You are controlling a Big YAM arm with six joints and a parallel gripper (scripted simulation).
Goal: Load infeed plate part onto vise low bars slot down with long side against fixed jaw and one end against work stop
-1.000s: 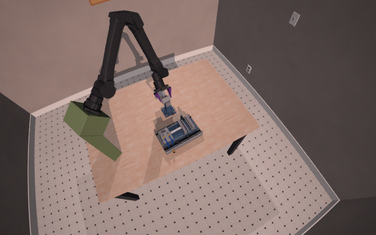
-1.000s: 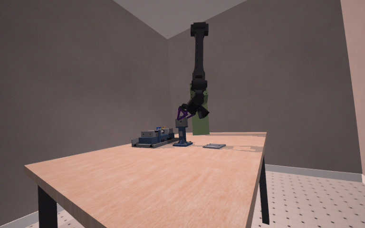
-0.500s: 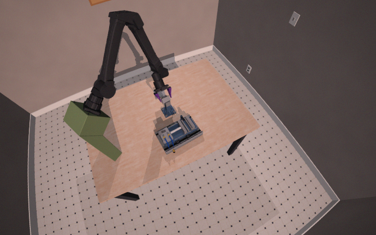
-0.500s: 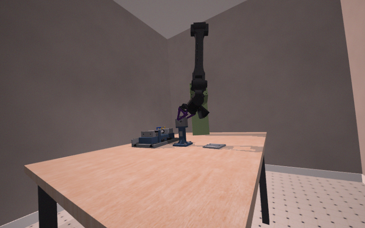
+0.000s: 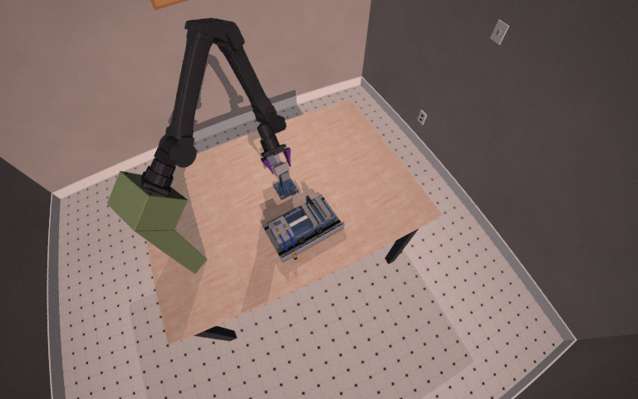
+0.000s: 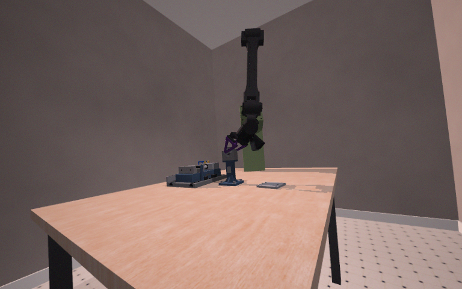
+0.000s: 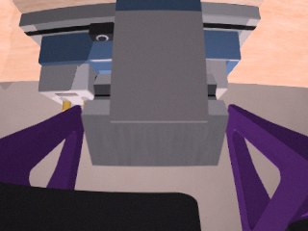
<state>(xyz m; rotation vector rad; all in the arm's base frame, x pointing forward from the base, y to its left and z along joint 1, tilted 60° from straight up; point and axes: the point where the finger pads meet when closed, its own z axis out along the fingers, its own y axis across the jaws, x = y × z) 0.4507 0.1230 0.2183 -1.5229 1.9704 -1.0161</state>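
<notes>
The part is 1 cm below my hand. Round my hand: work stop rod: 13 cm to the right, 12 cm ahead, 7 cm below; then moving jaw: 18 cm to the right, 11 cm ahead, 8 cm below; then cylinder rod: 21 cm to the right, 8 cm below, 6 cm ahead.
</notes>
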